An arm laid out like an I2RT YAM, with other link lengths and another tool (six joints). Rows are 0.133 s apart.
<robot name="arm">
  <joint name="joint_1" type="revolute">
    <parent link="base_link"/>
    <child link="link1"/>
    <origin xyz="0 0 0.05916" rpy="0 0 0"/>
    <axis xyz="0 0 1"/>
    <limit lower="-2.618" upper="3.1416"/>
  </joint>
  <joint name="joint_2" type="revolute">
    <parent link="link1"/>
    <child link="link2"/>
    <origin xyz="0.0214 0.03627 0.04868" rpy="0 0 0"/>
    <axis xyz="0 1 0"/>
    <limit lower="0" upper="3.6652"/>
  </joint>
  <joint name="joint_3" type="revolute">
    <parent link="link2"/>
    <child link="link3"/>
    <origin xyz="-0.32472 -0.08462 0" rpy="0 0 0"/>
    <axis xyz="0 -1 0"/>
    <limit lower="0" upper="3.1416"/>
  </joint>
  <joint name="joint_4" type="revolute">
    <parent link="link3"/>
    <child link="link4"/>
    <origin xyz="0.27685 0.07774 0.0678" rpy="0 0 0"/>
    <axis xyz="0 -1 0"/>
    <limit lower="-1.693" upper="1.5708"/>
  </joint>
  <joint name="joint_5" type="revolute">
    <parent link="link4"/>
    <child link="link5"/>
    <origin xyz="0.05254 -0.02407 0.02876" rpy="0 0 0"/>
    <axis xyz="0 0 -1"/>
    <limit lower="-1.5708" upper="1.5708"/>
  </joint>
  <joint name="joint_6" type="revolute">
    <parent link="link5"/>
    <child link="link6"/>
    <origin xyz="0.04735 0 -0.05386" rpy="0 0 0"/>
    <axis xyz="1 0 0"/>
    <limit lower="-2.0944" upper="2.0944"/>
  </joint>
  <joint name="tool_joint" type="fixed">
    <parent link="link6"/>
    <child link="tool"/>
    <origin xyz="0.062 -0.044 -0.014" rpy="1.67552 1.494 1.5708"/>
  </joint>
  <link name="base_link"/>
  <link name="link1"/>
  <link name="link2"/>
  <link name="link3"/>
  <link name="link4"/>
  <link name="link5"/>
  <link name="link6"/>
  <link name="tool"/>
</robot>
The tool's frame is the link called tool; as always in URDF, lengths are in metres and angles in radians.
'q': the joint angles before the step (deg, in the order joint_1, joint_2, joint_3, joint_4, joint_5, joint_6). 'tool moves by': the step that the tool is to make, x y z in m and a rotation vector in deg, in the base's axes. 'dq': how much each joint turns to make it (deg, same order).
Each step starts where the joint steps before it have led.
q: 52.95 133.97 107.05 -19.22 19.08 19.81
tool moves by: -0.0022 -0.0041 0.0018 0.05 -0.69 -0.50
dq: 0.05 -1.04 -1.73 1.14 0.75 0.03
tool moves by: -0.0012 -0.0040 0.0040 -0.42 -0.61 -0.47
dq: 0.00 -0.82 -0.85 0.13 0.86 -0.19
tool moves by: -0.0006 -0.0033 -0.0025 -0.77 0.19 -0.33
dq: -0.09 -0.06 -0.55 -0.22 0.39 -0.05
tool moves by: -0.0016 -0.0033 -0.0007 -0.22 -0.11 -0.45
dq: -0.01 -0.47 -1.02 0.37 0.46 0.18
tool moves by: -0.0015 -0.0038 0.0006 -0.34 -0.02 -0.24
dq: -0.07 -0.60 -0.95 0.10 0.28 -0.03
